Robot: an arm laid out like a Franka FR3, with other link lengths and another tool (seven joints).
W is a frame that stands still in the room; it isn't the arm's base.
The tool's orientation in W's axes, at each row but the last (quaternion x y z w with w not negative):
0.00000 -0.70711 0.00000 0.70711
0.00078 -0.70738 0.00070 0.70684
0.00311 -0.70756 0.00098 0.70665
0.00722 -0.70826 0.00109 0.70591
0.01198 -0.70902 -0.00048 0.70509
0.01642 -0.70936 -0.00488 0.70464
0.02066 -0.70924 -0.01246 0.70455
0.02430 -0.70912 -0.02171 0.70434
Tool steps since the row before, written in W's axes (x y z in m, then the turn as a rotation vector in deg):
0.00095 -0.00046 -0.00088 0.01 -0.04 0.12
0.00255 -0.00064 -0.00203 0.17 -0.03 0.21
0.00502 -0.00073 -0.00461 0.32 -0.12 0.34
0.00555 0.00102 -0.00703 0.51 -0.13 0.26
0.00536 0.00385 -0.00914 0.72 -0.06 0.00
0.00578 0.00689 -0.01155 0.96 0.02 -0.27
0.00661 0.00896 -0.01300 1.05 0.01 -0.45
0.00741 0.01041 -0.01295 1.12 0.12 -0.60
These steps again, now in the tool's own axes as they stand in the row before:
-0.00088 -0.00046 -0.00095 0.12 -0.04 -0.01
-0.00203 -0.00065 -0.00255 0.21 -0.03 -0.17
-0.00461 -0.00077 -0.00501 0.34 -0.12 -0.32
-0.00706 0.00089 -0.00554 0.26 -0.13 -0.51
-0.00924 0.00360 -0.00537 0.00 -0.07 -0.72
-0.01179 0.00644 -0.00581 -0.28 0.00 -0.96
-0.01345 0.00826 -0.00662 -0.46 -0.02 -1.05
-0.01365 0.00952 -0.00736 -0.61 0.08 -1.12

